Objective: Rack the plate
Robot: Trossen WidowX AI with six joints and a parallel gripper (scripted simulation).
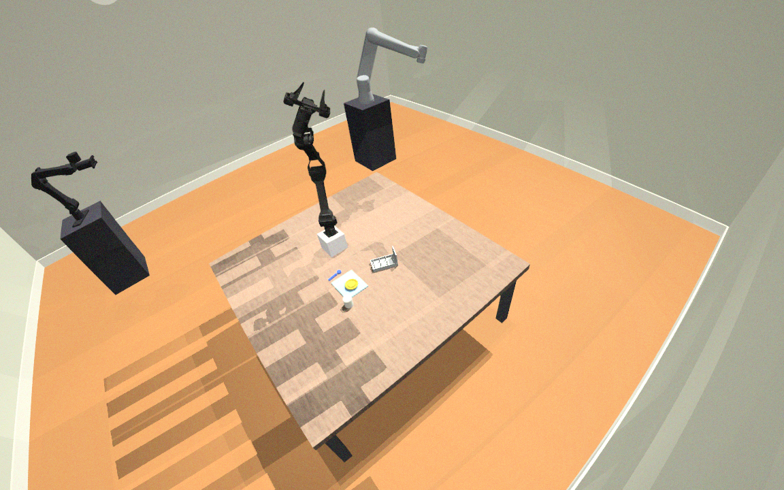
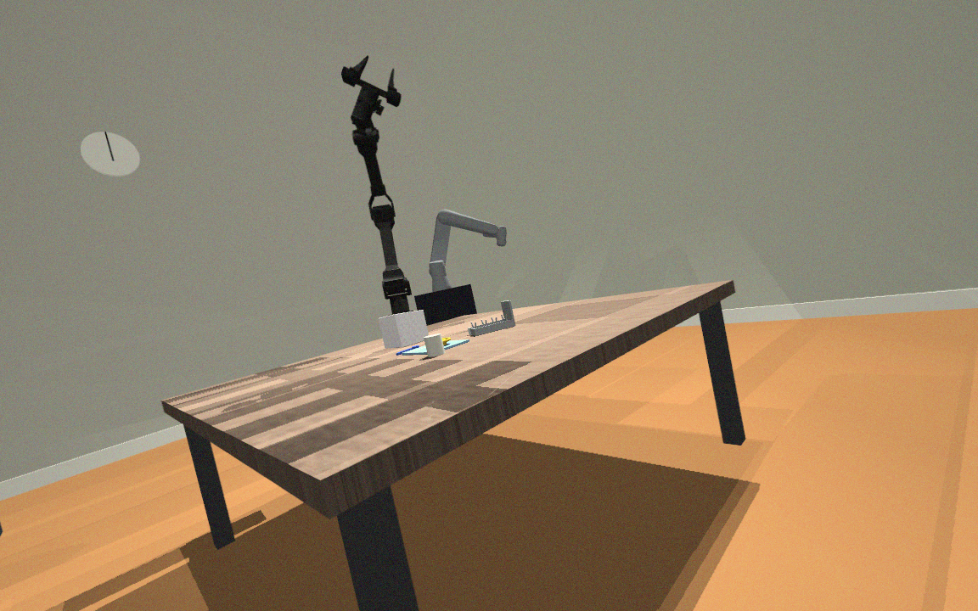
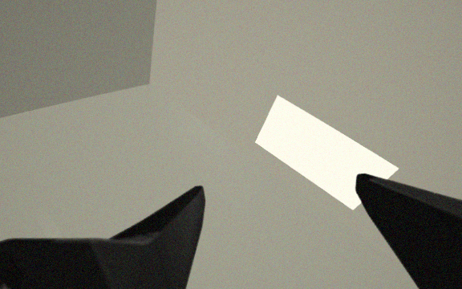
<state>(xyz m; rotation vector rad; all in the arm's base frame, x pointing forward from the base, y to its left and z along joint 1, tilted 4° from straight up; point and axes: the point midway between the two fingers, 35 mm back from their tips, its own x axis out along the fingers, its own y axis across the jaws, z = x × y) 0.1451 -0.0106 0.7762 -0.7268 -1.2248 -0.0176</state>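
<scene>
Now: the yellow plate 19 cm ahead of my gripper tip, 15 cm to the right of it and 90 cm below it. Round my gripper tip: grey dish rack (19 cm ahead, 6 cm to the left, 89 cm below); white cup (27 cm ahead, 23 cm to the right, 89 cm below); light blue mat (17 cm ahead, 16 cm to the right, 91 cm below).
</scene>
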